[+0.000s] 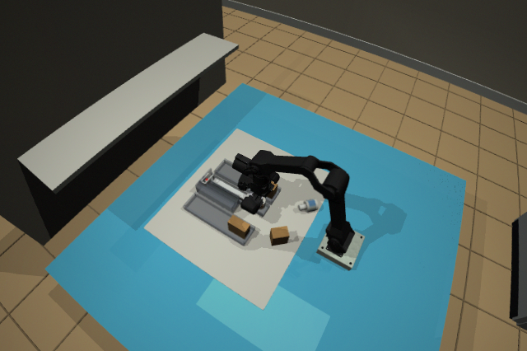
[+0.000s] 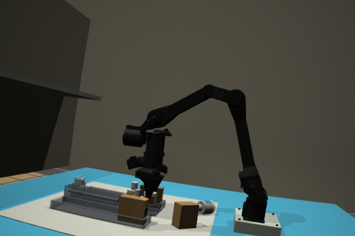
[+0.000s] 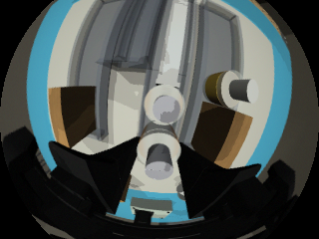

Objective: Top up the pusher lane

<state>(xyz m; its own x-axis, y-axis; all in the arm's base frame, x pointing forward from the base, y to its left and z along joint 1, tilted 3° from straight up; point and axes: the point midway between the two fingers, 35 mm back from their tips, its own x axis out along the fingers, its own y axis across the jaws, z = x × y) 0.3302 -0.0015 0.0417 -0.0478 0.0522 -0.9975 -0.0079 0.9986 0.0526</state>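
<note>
Now: gripper tip 14 cm short of the sprung lane, 3 cm to the right of it and 3 cm above it. Round my gripper tip: red mark (23 cm ahead, 4 cm to the left, 2 cm above).
</note>
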